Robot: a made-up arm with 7 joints.
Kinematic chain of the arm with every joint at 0, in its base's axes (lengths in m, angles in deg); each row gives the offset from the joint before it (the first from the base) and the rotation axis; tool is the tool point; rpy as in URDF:
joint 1: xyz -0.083 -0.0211 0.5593 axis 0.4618 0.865 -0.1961
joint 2: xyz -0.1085 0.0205 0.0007 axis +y
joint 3: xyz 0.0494 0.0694 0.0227 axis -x
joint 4: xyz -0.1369 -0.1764 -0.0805 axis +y
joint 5: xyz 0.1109 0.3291 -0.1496 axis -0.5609 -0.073 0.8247
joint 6: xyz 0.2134 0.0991 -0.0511 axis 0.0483 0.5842 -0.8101
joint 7: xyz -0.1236 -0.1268 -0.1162 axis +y
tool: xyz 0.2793 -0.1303 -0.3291 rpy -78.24 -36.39 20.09
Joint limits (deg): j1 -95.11..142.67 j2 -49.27..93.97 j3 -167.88..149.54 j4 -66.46..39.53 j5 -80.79..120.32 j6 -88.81..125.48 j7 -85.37..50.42
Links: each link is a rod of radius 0.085 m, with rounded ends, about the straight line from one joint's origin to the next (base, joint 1, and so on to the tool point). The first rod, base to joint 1, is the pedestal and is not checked.
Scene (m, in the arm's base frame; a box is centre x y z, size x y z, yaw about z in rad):
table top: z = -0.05
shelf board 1: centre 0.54 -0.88 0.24 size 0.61 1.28 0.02 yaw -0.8
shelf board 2: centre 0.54 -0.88 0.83 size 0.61 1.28 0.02 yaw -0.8
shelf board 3: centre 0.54 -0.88 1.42 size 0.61 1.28 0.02 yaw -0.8
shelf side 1: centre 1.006 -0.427 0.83 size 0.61 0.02 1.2 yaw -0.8
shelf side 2: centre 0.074 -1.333 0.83 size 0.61 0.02 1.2 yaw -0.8
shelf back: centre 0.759 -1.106 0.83 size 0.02 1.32 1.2 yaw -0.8
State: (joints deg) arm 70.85 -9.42 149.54 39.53 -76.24 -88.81 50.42
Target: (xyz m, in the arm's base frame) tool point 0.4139 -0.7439 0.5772
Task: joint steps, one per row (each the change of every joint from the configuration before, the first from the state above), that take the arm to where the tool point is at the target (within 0.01 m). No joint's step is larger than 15 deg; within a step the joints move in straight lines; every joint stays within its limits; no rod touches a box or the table.
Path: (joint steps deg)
1: -6.27 -3.60 -4.95 -0.25 -0.91 0.00 -14.66
2: -6.26 -3.60 -4.95 -0.24 -0.91 0.00 -14.65
3: -6.27 -3.60 -4.96 -0.25 -0.91 0.00 -14.66
4: -6.26 -3.59 -4.95 -0.24 -0.91 0.00 -14.66
5: -6.27 -3.60 -4.95 -0.25 -0.91 0.00 -14.66
6: 8.96 8.24 -13.47 -2.09 1.22 0.00 -13.55
7: 8.97 8.24 -13.47 -2.09 1.23 0.00 -13.55
8: 1.03 0.77 6.20 -2.14 1.28 0.00 12.71
9: 1.03 0.78 6.20 -2.14 1.29 0.00 12.71
10: 1.03 0.77 6.20 -2.14 1.29 0.00 12.72
11: 1.03 0.77 6.20 -2.14 1.29 0.00 12.71
12: 1.03 0.77 6.20 -2.14 1.29 0.00 12.71

